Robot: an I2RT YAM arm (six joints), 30 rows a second.
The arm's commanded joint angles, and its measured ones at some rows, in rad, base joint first. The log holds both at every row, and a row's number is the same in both.
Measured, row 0: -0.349, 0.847, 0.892, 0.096, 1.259, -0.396
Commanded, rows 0 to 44: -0.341, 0.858, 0.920, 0.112, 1.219, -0.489; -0.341, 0.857, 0.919, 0.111, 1.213, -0.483; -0.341, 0.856, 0.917, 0.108, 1.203, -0.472; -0.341, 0.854, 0.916, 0.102, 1.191, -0.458; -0.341, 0.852, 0.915, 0.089, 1.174, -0.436; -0.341, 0.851, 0.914, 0.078, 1.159, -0.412; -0.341, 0.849, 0.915, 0.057, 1.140, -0.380; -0.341, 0.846, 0.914, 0.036, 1.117, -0.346; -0.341, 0.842, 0.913, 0.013, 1.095, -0.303; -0.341, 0.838, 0.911, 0.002, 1.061, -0.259; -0.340, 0.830, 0.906, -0.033, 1.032, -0.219; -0.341, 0.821, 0.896, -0.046, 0.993, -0.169; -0.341, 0.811, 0.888, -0.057, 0.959, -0.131; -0.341, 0.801, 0.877, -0.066, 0.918, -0.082; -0.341, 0.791, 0.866, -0.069, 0.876, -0.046; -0.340, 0.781, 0.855, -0.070, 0.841, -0.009; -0.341, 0.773, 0.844, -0.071, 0.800, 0.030; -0.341, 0.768, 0.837, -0.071, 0.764, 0.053; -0.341, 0.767, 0.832, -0.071, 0.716, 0.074; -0.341, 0.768, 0.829, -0.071, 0.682, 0.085; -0.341, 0.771, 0.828, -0.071, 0.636, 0.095; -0.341, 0.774, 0.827, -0.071, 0.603, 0.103; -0.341, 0.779, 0.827, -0.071, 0.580, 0.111; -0.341, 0.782, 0.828, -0.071, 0.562, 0.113; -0.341, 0.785, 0.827, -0.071, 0.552, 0.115; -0.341, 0.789, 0.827, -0.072, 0.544, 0.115; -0.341, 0.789, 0.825, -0.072, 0.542, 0.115; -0.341, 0.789, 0.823, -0.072, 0.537, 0.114; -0.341, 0.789, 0.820, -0.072, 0.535, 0.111; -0.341, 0.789, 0.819, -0.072, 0.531, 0.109; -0.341, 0.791, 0.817, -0.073, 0.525, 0.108; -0.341, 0.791, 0.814, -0.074, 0.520, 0.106; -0.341, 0.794, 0.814, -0.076, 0.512, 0.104; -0.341, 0.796, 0.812, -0.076, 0.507, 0.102; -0.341, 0.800, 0.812, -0.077, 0.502, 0.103; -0.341, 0.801, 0.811, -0.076, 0.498, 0.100; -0.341, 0.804, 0.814, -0.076, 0.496, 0.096; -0.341, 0.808, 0.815, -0.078, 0.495, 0.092; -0.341, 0.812, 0.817, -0.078, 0.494, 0.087; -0.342, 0.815, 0.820, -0.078, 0.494, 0.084; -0.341, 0.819, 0.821, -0.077, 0.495, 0.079; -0.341, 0.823, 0.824, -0.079, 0.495, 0.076; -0.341, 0.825, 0.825, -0.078, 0.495, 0.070; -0.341, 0.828, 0.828, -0.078, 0.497, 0.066; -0.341, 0.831, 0.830, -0.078, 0.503, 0.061
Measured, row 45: -0.342, 0.823, 0.818, -0.086, 0.522, 0.086
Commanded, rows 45 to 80: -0.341, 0.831, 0.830, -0.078, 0.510, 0.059; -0.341, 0.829, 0.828, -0.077, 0.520, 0.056; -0.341, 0.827, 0.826, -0.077, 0.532, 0.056; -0.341, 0.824, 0.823, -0.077, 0.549, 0.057; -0.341, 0.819, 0.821, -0.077, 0.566, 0.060; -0.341, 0.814, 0.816, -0.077, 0.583, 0.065; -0.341, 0.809, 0.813, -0.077, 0.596, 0.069; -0.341, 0.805, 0.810, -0.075, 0.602, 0.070; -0.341, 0.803, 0.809, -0.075, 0.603, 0.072; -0.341, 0.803, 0.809, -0.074, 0.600, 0.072; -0.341, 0.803, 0.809, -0.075, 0.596, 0.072; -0.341, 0.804, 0.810, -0.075, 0.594, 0.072; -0.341, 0.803, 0.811, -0.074, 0.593, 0.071; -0.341, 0.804, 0.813, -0.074, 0.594, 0.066; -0.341, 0.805, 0.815, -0.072, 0.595, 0.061; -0.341, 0.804, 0.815, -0.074, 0.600, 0.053; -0.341, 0.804, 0.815, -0.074, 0.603, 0.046; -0.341, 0.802, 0.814, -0.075, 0.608, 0.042; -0.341, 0.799, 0.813, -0.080, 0.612, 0.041; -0.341, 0.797, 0.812, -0.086, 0.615, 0.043; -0.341, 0.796, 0.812, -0.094, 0.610, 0.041; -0.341, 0.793, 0.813, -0.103, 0.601, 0.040; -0.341, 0.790, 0.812, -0.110, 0.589, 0.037; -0.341, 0.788, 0.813, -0.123, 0.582, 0.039; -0.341, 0.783, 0.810, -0.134, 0.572, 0.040; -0.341, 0.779, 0.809, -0.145, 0.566, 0.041; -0.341, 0.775, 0.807, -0.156, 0.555, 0.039; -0.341, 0.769, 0.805, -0.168, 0.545, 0.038; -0.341, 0.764, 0.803, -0.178, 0.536, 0.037; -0.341, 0.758, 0.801, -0.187, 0.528, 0.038; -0.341, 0.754, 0.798, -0.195, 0.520, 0.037; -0.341, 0.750, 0.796, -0.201, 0.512, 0.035; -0.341, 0.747, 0.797, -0.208, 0.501, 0.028; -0.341, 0.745, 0.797, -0.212, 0.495, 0.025; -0.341, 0.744, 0.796, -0.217, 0.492, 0.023; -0.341, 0.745, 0.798, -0.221, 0.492, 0.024
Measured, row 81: -0.344, 0.760, 0.808, -0.175, 0.542, 0.044
